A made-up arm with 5 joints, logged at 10 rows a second.
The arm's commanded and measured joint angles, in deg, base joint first. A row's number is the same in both.
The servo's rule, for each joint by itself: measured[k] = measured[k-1] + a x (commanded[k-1-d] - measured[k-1]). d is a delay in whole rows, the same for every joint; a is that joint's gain. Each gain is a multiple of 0.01, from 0.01 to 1. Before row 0 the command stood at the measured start. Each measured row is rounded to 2 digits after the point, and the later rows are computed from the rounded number. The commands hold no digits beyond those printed.
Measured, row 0:
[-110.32, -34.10, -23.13, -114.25, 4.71]
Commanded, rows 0 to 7:
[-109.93, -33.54, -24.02, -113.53, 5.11]
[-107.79, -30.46, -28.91, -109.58, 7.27]
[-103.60, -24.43, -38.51, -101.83, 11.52]
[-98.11, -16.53, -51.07, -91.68, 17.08]
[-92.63, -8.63, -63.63, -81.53, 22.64]
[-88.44, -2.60, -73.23, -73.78, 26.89]
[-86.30, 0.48, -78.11, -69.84, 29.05]
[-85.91, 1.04, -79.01, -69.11, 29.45]
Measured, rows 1 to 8:
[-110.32, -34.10, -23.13, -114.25, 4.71]
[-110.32, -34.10, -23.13, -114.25, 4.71]
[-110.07, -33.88, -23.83, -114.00, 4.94]
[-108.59, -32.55, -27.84, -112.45, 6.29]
[-105.35, -29.38, -36.27, -108.73, 9.32]
[-100.64, -24.37, -47.96, -102.76, 13.82]
[-95.43, -18.23, -60.34, -95.33, 18.94]
[-90.89, -12.13, -70.52, -87.79, 23.55]
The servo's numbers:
d 2
a 0.65 0.39 0.79 0.35 0.58

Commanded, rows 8 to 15:
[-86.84, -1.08, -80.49, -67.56, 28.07]
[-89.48, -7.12, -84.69, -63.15, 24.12]
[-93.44, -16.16, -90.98, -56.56, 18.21]
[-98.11, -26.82, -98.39, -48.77, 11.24]
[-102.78, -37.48, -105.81, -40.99, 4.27]
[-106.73, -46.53, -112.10, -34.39, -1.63]
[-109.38, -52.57, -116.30, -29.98, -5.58]
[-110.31, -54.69, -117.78, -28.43, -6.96]
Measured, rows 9 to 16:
[-87.91, -7.21, -76.52, -81.51, 26.74]
[-86.61, -3.99, -78.49, -77.17, 28.31]
[-86.76, -2.86, -80.07, -73.81, 28.17]
[-88.53, -4.52, -83.72, -70.08, 25.82]
[-91.72, -9.06, -89.46, -65.35, 21.41]
[-95.87, -15.99, -96.51, -59.55, 15.51]
[-100.36, -24.37, -103.86, -53.05, 8.99]
[-104.50, -33.01, -110.37, -46.52, 2.83]

